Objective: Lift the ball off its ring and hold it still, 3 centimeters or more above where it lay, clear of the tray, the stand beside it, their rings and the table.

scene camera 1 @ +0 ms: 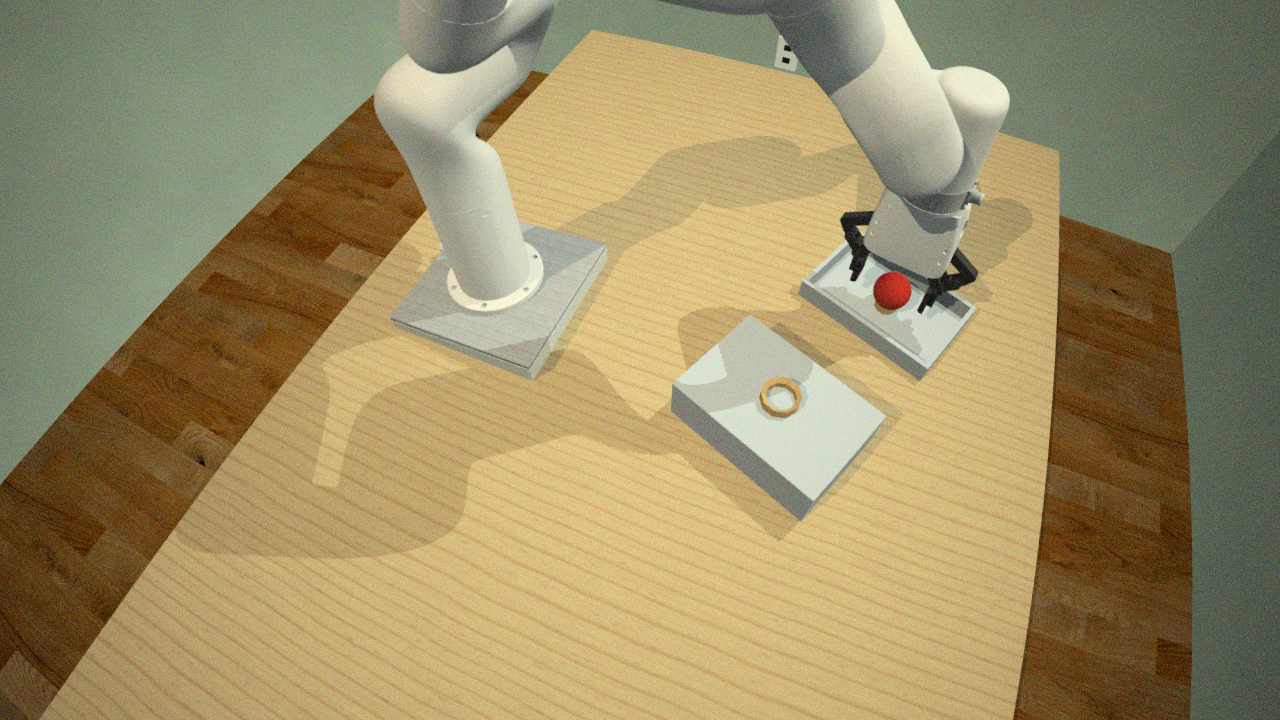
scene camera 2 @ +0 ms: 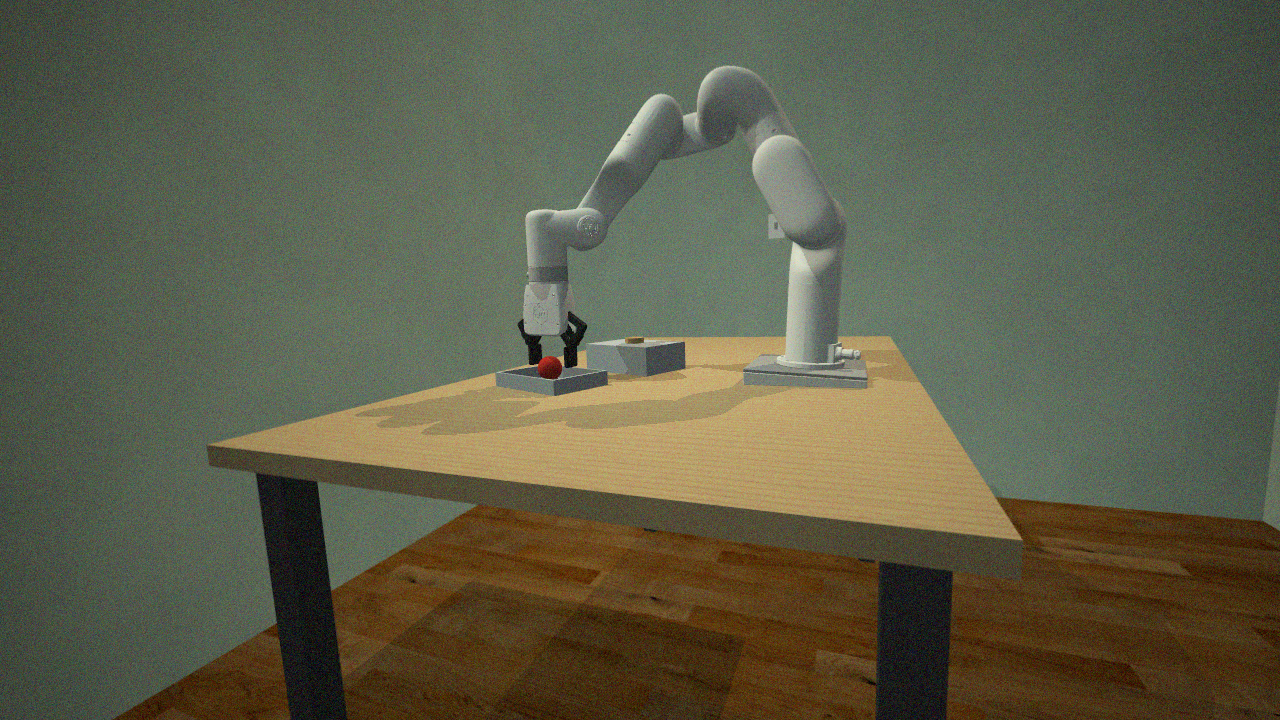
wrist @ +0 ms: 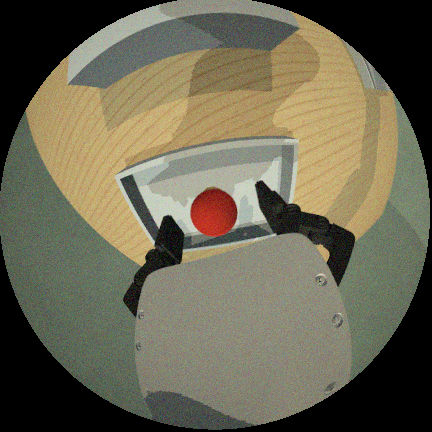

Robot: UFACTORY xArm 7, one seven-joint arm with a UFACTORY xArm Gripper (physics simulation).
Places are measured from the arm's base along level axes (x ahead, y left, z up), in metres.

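Pixels of known places: gripper, fingertip midpoint: [scene camera 1: 889, 290] [scene camera 2: 553, 365] [wrist: 215, 209]; arm's base, origin of the base link: [scene camera 1: 496, 277] [scene camera 2: 810, 364].
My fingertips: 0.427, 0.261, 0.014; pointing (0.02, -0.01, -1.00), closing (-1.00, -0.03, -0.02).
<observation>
Ahead of a thing's pixels: the offset from my fingertips to its top centre, as dx, dy, dz. "spot": to the spot under its first point. Level surfaces: height alone.
A red ball {+0.003, +0.006, +0.019} [scene camera 1: 892, 291] [scene camera 2: 549, 368] [wrist: 214, 212] rests inside the shallow grey tray {+0.003, +0.006, -0.011} [scene camera 1: 859, 329] [scene camera 2: 523, 383] [wrist: 287, 165]. A sliver of its tan ring {spot: +0.008, -0.016, -0.015} [scene camera 1: 886, 309] [wrist: 212, 188] shows at the ball's edge; the rest is hidden under it. My gripper [scene camera 1: 888, 292] [scene camera 2: 553, 363] [wrist: 215, 209] points down over the tray, open wide and empty. Its black fingers stand on either side of the ball in the wrist view, with gaps on both sides. In scene camera 2 the fingertips appear near the height of the ball's upper part.
The taller grey stand [scene camera 1: 823, 447] [scene camera 2: 626, 360] [wrist: 150, 55] stands beside the tray on the wooden table {dz -0.039} [scene camera 1: 572, 573] [scene camera 2: 760, 456]. A tan ring [scene camera 1: 780, 412] [scene camera 2: 634, 340] lies on its top. The arm's base plate [scene camera 1: 572, 268] [scene camera 2: 760, 377] is farther off.
</observation>
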